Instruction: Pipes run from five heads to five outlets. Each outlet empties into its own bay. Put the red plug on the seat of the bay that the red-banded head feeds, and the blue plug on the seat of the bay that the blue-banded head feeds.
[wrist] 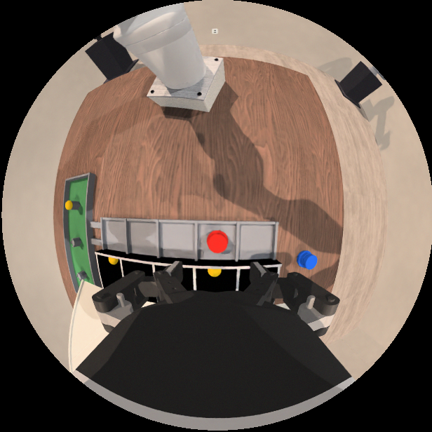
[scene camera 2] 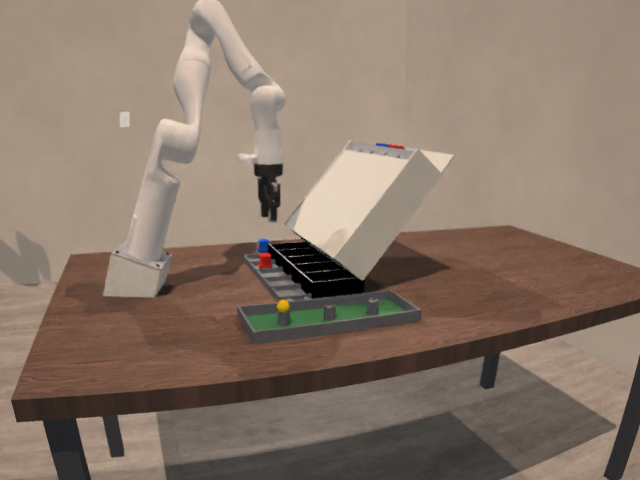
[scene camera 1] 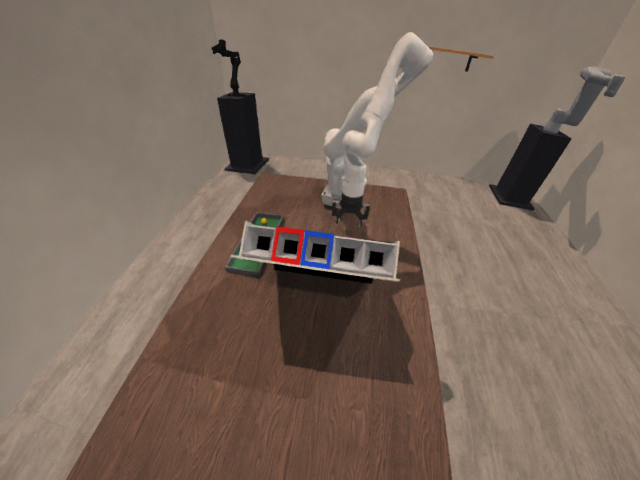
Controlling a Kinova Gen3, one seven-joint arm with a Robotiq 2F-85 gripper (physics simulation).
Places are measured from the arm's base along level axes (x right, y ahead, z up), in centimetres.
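Pixels of known places: gripper, fingertip midpoint: (scene camera 2: 268, 219) (scene camera 1: 348, 225); arm's base at its link origin: (scene camera 2: 142, 253) (scene camera 1: 337, 188).
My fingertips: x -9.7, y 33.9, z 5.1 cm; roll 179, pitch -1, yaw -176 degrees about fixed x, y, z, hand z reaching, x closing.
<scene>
Ahead of a thing's pixels: the offset from my fingertips to its top centre. "*": to the spot under its first point.
My gripper (scene camera 1: 349, 224) (scene camera 2: 269, 217) (wrist: 215, 270) is open and empty, pointing down above the bays. The red plug {dx -0.2, dy -1.0, dz -9.6 cm} (scene camera 2: 265, 260) (wrist: 217, 241) stands upright in the fourth bay from the left in the wrist view, below the fingers and apart from them. The blue plug {dx -19.6, dy +2.2, dz -10.2 cm} (scene camera 2: 263, 244) (wrist: 307, 260) stands on the table beside the right end of the grey bay row (wrist: 256, 241). In scene camera 1, the red-banded head {* dx +12.9, dy +30.7, dz +20.5 cm} (scene camera 1: 289, 230) is second from the left and the blue-banded head {* dx +5.5, dy +30.4, dz +20.3 cm} (scene camera 1: 318, 235) is third. The pipes are hidden inside the pale housing (scene camera 2: 351, 196).
Black outlet channels {* dx +25.7, dy +10.7, dz -11.2 cm} (scene camera 2: 336, 286) adjoin the bays; yellow balls (wrist: 113, 260) (wrist: 214, 271) show in two of them. A green-floored tray {* dx +45.3, dy +2.9, dz -13.1 cm} (scene camera 2: 330, 329) (wrist: 92, 200) with posts stands at the row's other end, with a yellow ball {dx +38.8, dy -4.9, dz -8.6 cm} (scene camera 1: 264, 220) (scene camera 2: 282, 306) (wrist: 69, 205) on one post. The tilted housing rises beside the gripper.
</scene>
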